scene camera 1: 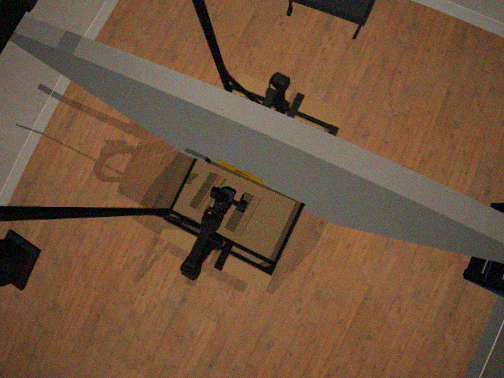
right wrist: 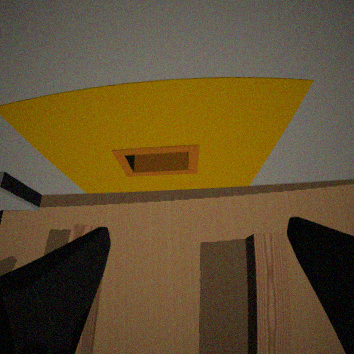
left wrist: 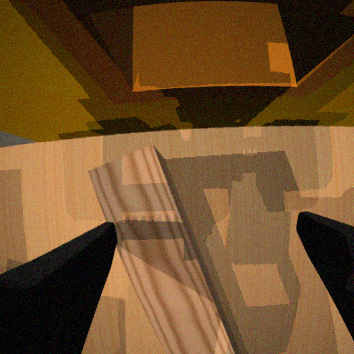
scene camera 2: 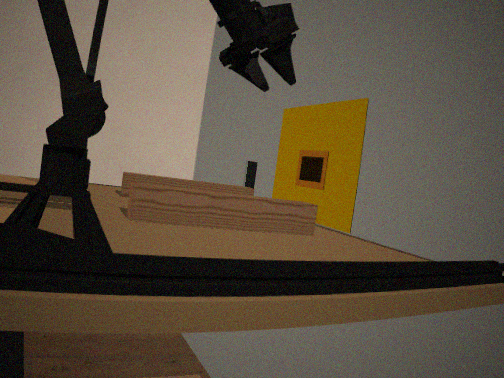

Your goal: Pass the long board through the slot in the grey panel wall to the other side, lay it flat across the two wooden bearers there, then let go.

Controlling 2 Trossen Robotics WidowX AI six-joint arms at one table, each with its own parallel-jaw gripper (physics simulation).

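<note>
The long board lies slanted on the table in the left wrist view, its far end towards the slot. My left gripper is open and empty above it. The board shows between the fingers, close to the fingertip at the picture's left; contact cannot be told. On the other side, my right gripper is open and empty above the two wooden bearers. One bearer stands in front of the other bearer in scene camera 2. The orange-framed slot also shows there.
The grey panel wall divides the work area. A yellow panel surrounds the slot. A small dark block is at the wall beside the yellow panel. A black rail runs along the table edge.
</note>
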